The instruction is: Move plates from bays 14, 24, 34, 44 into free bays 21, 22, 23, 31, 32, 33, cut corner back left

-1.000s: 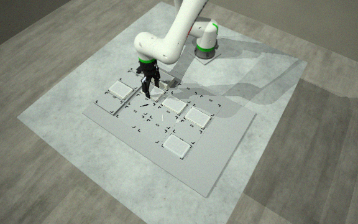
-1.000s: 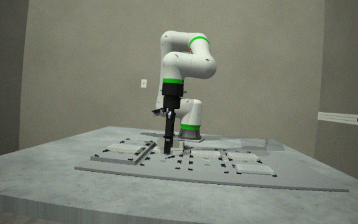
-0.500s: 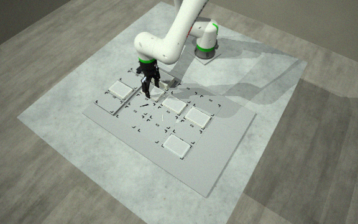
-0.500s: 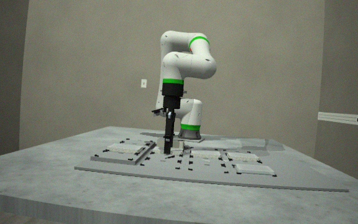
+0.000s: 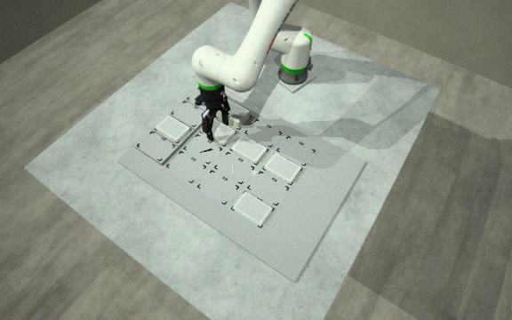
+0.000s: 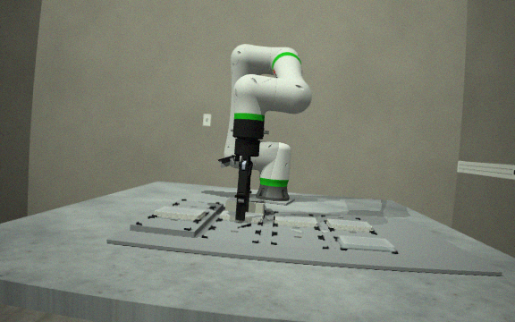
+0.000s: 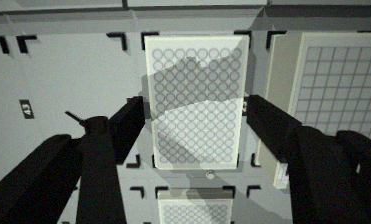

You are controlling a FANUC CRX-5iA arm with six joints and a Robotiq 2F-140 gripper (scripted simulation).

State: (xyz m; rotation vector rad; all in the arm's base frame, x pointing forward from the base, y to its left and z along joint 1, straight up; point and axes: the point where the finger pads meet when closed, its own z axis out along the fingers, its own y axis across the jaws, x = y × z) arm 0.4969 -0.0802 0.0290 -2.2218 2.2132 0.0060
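My hand is 110 mm past the sealed deep-well block and 10 mm above it. The rest, counted from my hand: plate: 330 mm to the left, 210 mm ahead, 20 mm below; white tip: 160 mm to the left, 110 mm ahead, 30 mm below; thin black stick: 110 mm ahead, 30 mm below, 20 mm to the left.
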